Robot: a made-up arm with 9 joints.
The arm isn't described. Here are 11 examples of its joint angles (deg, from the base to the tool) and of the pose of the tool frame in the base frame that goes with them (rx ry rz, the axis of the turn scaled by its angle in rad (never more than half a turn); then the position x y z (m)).
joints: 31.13 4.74 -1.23 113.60 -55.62 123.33 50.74 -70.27 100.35
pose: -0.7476 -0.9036 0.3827 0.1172 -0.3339 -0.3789
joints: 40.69 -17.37 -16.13 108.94 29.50 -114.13 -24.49 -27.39 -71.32
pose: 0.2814 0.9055 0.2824 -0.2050 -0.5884 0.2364
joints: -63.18 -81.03 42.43 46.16 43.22 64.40 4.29 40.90 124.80
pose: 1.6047 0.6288 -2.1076 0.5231 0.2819 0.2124
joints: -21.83 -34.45 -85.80 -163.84 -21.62 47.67 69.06 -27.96 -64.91
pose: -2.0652 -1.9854 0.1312 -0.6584 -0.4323 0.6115
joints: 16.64 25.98 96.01 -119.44 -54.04 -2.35 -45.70 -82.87 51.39
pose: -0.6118 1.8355 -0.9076 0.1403 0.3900 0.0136
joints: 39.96 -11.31 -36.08 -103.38 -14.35 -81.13 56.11 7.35 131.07
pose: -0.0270 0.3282 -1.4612 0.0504 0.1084 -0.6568
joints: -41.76 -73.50 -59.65 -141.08 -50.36 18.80 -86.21 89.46 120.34
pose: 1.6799 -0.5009 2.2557 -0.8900 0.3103 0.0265
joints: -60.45 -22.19 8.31 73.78 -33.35 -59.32 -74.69 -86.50 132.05
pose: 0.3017 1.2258 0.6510 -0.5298 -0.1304 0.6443
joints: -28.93 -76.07 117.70 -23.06 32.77 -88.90 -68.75 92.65 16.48
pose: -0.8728 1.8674 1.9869 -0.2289 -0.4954 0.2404
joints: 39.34 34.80 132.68 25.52 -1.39 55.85 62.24 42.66 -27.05
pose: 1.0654 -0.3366 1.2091 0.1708 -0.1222 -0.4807
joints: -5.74 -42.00 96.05 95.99 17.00 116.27 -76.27 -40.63 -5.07
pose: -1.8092 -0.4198 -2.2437 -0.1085 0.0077 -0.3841
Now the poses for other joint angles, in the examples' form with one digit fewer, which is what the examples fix.
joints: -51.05 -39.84 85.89 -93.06 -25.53 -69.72 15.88 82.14 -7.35
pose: 1.258 -0.601 -1.357 -0.321 -0.104 -0.296
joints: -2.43 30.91 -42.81 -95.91 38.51 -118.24 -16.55 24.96 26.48
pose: -1.203 0.564 -1.440 -0.264 -0.097 -0.389
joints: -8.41 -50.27 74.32 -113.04 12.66 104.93 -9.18 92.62 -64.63
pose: 2.173 -1.334 1.118 0.187 0.323 0.371
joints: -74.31 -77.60 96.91 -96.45 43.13 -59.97 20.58 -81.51 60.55
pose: -0.411 -1.165 1.149 -0.118 -0.125 -0.196
